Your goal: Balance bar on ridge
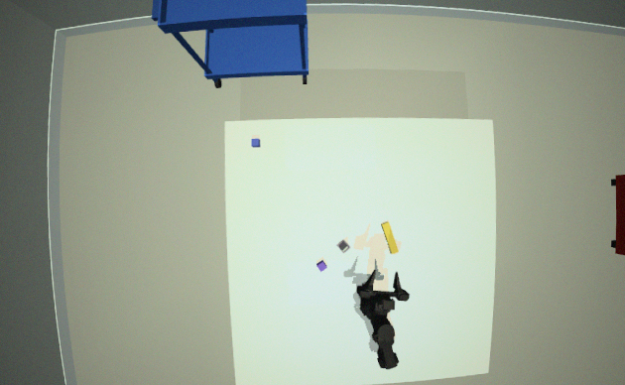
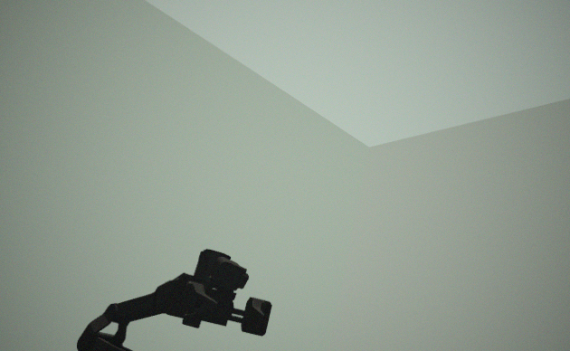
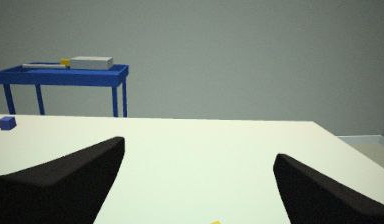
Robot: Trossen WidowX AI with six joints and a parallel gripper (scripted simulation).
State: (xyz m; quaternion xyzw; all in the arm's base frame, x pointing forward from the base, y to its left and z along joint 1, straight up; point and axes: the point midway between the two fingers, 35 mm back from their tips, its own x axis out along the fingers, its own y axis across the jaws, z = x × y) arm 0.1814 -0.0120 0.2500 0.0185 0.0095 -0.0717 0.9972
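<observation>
Now: gripper tip 240 mm above the yellow bar, 90 mm to the left of it and 80 mm short of it. From my gripper tip the other things lie so: purple block 230 mm to the left, 230 mm below, 40 mm behind; then blue cube 520 mm to the left, 520 mm ahead, 230 mm below.
</observation>
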